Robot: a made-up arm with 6 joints.
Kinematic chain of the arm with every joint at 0, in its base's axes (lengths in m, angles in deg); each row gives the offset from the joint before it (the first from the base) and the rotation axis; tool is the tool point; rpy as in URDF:
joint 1: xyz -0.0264 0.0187 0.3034 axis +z
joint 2: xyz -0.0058 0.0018 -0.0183 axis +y
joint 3: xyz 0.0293 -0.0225 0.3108 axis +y
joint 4: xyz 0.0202 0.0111 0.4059 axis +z
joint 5: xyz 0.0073 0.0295 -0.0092 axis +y
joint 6: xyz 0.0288 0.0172 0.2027 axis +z
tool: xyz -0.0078 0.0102 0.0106 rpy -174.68 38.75 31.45
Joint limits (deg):
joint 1: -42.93..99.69
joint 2: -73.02..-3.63
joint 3: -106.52..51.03
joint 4: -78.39..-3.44
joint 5: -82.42..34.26
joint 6: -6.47..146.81
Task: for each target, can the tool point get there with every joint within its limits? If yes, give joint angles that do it. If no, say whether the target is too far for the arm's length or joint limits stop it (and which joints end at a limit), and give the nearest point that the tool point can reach.
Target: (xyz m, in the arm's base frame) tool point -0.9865 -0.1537 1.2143
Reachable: no: too far | nearest point -0.6919 -0.1008 0.9275 | short by 0.415 m
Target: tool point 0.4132 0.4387 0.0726
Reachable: no: joint limits stop it (at a limit: joint 1, joint 2, joint 3, joint 5) | nearest point -0.0665 0.2904 -0.0399 | short by 0.515 m
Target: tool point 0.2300 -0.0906 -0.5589
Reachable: no: joint limits stop it (at a limit: joint 1, joint 2, joint 3, joint 4, joint 6) | nearest point 0.1078 -0.3309 -0.1976 | short by 0.451 m
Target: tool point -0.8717 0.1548 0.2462
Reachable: yes | joints -10.33 -64.79 -50.90 -69.71 0.77 48.90
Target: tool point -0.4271 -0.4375 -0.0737
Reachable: yes | joints 50.52 -65.25 -85.64 -33.02 -9.07 131.22
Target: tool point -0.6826 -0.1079 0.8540
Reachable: yes | joints 19.68 -35.69 -22.44 -48.93 -35.48 29.35
